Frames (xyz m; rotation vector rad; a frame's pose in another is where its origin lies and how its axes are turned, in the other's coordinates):
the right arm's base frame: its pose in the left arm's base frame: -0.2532 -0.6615 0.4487 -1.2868 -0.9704 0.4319
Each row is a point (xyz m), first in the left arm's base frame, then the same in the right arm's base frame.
Working: the left arm's base frame: its pose in the right arm's base frame: 0.4752 0.6590 0.2072 1.2868 0.9704 -0.4319

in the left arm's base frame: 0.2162 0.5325 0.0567
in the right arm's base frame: 1.0150 0.8025 0.3540
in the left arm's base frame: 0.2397 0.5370 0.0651
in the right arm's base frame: 1.0344 0.8015 0.3378
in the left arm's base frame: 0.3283 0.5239 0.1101
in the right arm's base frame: 1.0900 0.7767 0.2581
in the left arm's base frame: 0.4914 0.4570 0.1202
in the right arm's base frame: 1.1340 0.7872 0.0874
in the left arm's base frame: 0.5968 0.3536 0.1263
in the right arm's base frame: 1.1172 0.7780 -0.0591
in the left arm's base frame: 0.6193 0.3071 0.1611
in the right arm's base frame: 1.1073 0.7381 -0.1059
